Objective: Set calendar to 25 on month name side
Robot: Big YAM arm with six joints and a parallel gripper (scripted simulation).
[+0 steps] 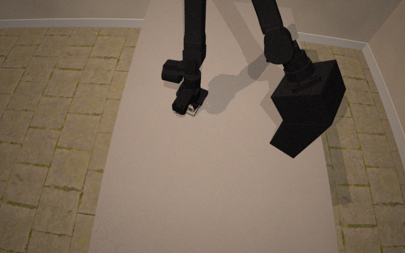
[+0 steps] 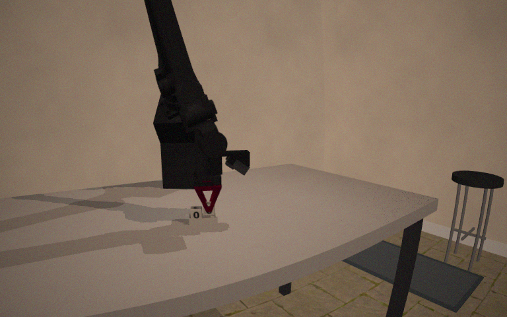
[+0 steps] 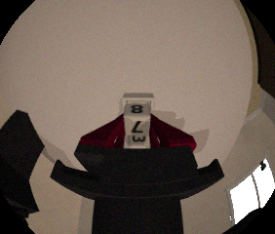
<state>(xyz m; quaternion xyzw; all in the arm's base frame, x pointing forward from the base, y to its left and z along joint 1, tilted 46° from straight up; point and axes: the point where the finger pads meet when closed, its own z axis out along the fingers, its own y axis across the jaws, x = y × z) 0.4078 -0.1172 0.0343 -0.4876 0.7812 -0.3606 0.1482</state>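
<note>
My hand is 1 cm past the pale tray, 1 cm to the left of it and 3 cm above it.
</note>
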